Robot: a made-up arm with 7 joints.
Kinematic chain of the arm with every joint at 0, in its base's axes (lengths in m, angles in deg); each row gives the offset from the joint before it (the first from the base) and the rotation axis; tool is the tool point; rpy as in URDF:
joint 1: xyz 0 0 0.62 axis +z
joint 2: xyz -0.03 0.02 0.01 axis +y
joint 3: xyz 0.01 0 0.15 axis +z
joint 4: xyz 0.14 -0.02 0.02 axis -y
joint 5: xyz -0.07 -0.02 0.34 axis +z
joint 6: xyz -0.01 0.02 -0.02 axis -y
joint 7: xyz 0.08 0 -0.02 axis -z
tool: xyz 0 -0.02 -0.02 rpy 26.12 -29.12 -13.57
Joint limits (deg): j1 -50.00..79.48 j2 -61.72..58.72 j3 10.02..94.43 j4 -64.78..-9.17 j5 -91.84..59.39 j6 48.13..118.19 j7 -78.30..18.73
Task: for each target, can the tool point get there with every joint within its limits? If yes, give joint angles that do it. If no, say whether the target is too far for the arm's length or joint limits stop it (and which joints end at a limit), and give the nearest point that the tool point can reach.
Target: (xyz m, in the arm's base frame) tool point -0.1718 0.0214 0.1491
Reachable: no: joint limits stop it (at a limit: joint 1, joint 2, joint 4, joint 6, joint 7) | nearest point -0.0979 0.5013 0.3969 | short by 0.545 m
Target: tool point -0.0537 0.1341 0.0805
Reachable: no: joint limits stop it (at a limit: joint 1, joint 2, joint 4, joint 6, joint 7) | nearest point 0.0196 0.4941 0.3733 | short by 0.470 m
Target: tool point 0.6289 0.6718 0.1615
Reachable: no: too far | nearest point 0.3990 0.4262 0.4017 | short by 0.413 m
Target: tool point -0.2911 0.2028 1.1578
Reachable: yes | joints 4.87 -43.76 59.14 -21.85 -13.70 76.88 -35.69
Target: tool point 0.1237 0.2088 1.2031
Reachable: yes | joints -20.30 -39.28 38.96 -59.86 -56.81 69.71 -19.48
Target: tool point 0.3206 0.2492 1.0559
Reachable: yes | joints 0.30 -4.39 35.97 -53.32 4.15 61.58 -6.41
